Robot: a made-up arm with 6 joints.
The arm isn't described. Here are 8 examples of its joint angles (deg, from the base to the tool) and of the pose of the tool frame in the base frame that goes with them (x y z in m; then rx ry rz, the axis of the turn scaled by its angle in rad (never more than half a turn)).
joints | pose
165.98 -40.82 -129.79 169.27 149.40 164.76 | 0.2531 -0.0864 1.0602 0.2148 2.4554 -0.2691
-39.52 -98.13 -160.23 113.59 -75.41 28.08 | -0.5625 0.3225 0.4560 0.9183 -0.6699 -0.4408
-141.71 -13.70 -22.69 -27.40 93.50 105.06 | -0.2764 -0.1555 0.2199 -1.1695 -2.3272 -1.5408
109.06 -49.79 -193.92 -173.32 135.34 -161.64 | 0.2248 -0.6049 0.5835 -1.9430 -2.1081 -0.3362
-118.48 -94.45 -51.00 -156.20 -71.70 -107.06 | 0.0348 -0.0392 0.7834 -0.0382 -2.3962 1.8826
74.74 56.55 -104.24 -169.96 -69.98 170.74 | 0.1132 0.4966 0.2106 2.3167 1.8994 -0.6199
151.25 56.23 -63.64 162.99 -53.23 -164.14 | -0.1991 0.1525 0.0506 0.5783 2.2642 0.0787
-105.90 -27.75 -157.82 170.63 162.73 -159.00 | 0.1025 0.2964 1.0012 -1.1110 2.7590 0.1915
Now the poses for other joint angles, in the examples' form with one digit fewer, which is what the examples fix.
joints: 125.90 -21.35 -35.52 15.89 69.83 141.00
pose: -0.284 0.360 0.361 2.755 -0.543 -0.036
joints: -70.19 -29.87 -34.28 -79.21 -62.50 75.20
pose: 0.245 -0.311 0.558 -2.206 0.436 -2.134
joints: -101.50 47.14 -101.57 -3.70 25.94 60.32
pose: -0.147 -0.732 0.305 0.523 -2.806 0.657
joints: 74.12 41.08 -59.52 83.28 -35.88 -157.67
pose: 0.242 0.397 0.125 0.797 2.346 0.497
